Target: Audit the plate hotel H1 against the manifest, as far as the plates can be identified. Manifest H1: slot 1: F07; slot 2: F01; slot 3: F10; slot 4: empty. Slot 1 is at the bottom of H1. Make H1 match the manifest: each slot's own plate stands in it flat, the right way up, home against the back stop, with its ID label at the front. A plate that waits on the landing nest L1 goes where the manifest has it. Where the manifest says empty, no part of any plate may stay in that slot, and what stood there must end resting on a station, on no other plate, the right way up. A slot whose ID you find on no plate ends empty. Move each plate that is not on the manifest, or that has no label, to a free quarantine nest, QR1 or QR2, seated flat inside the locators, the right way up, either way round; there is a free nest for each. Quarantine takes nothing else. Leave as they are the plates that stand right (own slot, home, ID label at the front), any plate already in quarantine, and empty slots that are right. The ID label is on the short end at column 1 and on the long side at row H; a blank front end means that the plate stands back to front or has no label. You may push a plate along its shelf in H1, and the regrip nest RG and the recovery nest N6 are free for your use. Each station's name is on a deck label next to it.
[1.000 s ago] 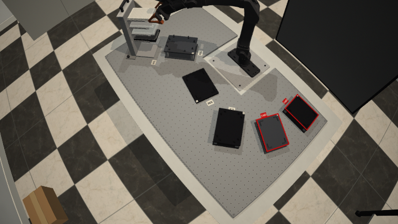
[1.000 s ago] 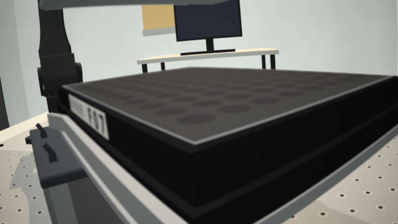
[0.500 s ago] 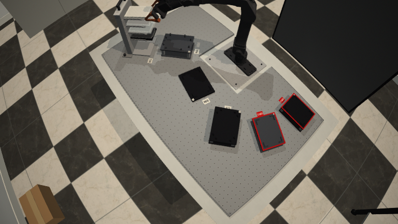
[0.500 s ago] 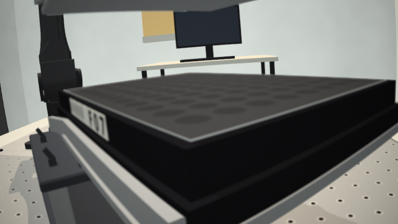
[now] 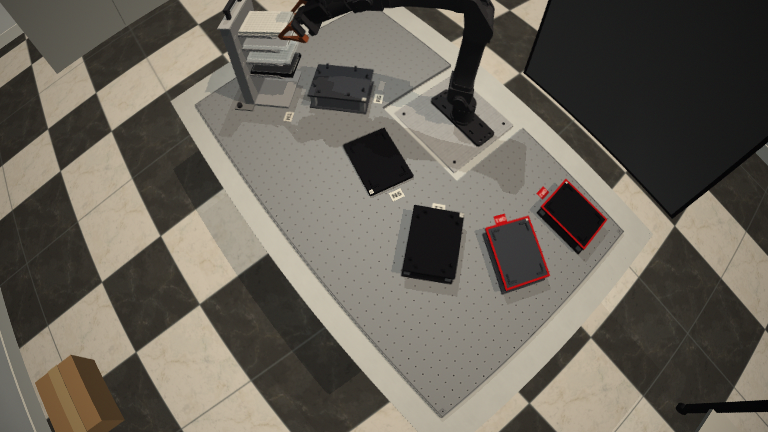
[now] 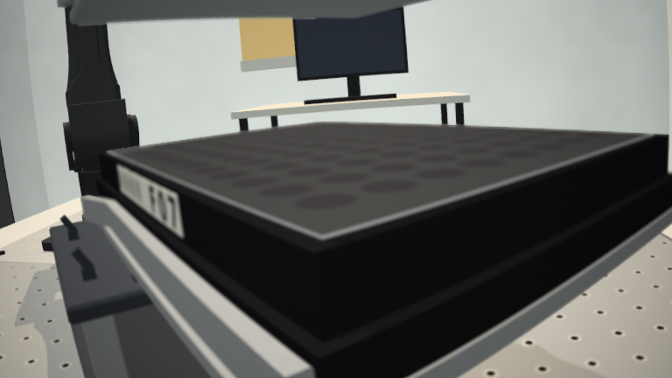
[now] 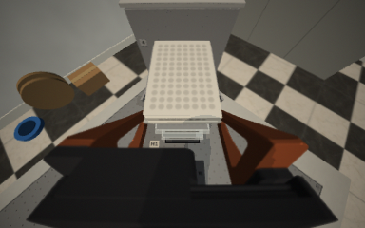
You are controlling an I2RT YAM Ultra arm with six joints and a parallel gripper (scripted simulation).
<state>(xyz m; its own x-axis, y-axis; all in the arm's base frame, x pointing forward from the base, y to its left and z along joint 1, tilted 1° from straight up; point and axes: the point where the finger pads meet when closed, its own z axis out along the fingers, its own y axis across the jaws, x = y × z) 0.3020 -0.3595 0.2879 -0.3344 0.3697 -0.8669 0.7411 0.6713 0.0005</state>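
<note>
Right now the white well plate is 4 cm to the right of my hand, 4 cm ahead of it and 1 cm above it. Also, from my hand: clear plate 10 cm below, 4 cm to the right, 4 cm ahead; black plate 15 cm below, 4 cm to the right, 4 cm ahead; regrip nest RG 21 cm below, 10 cm to the left, 9 cm behind.
</note>
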